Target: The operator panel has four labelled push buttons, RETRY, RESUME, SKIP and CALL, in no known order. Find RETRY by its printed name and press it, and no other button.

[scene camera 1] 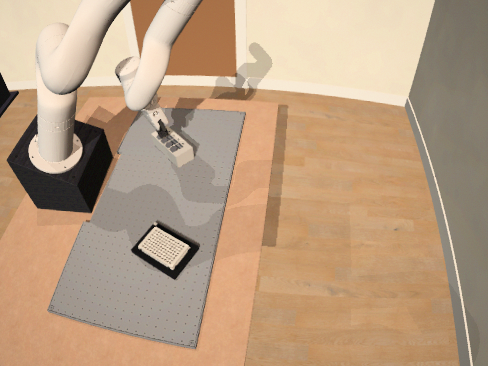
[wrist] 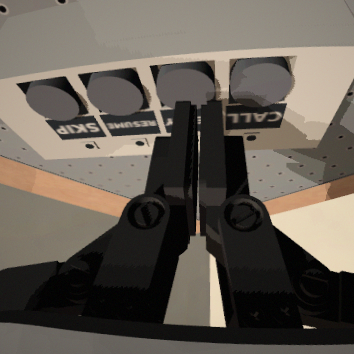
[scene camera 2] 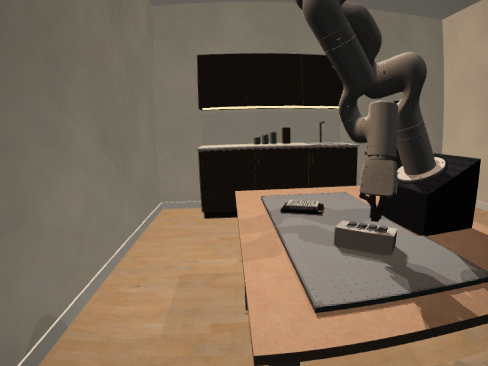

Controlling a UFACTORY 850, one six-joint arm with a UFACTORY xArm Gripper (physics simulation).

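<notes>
The pale operator panel (scene camera 1: 183,159) (scene camera 2: 365,241) (wrist: 312,95) stands on the grey board with its four round grey buttons up. In the wrist view, from left, are the SKIP button (wrist: 52,101), the RESUME button (wrist: 115,95), the third button (wrist: 185,84) and the CALL button (wrist: 260,82). The third button's label (wrist: 170,131) is mostly hidden behind the fingers; parts of letters show. My gripper (scene camera 1: 162,133) (scene camera 2: 375,219) (wrist: 199,130) is shut and empty. Its tips are over the panel and overlap the third button's lower edge in the wrist view. Scene camera 2 shows them slightly above the buttons.
A black tray (scene camera 1: 175,274) (scene camera 2: 287,210) with a white well plate (scene camera 1: 165,246) (scene camera 2: 302,203) lies on the grey perforated board (scene camera 1: 125,300) (scene camera 2: 340,290), well away from the panel. The arm's black pedestal (scene camera 1: 60,187) (scene camera 2: 450,205) stands beside the table.
</notes>
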